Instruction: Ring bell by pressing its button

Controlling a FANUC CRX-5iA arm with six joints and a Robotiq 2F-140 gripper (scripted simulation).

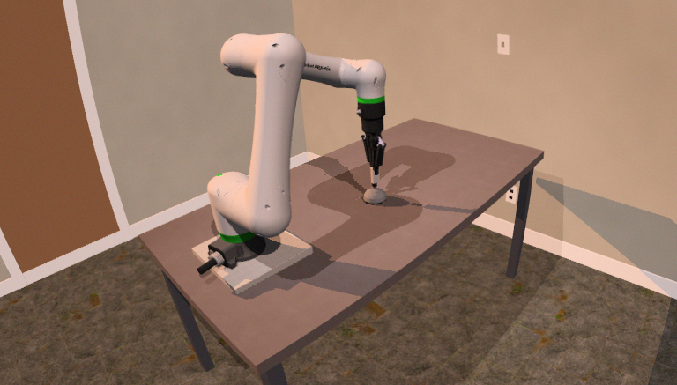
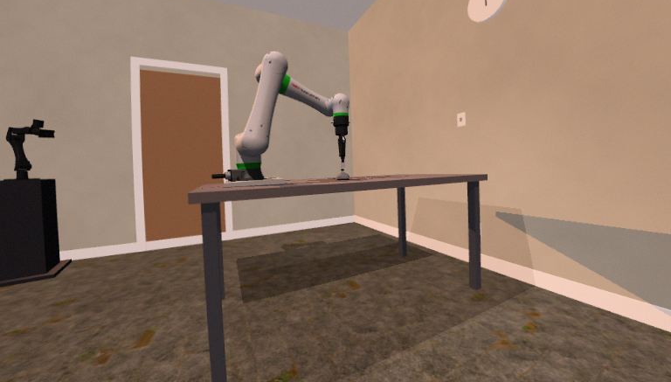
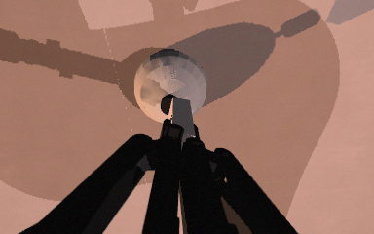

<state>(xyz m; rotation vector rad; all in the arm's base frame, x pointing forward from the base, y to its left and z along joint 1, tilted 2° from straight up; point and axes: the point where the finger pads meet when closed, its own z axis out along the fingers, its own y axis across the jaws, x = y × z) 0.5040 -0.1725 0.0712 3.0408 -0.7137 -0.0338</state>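
My gripper is now 10 mm to the right of the bell button and 50 mm above it. The rest, counted from my hand: grey dome bell 10 mm to the left, 70 mm below.
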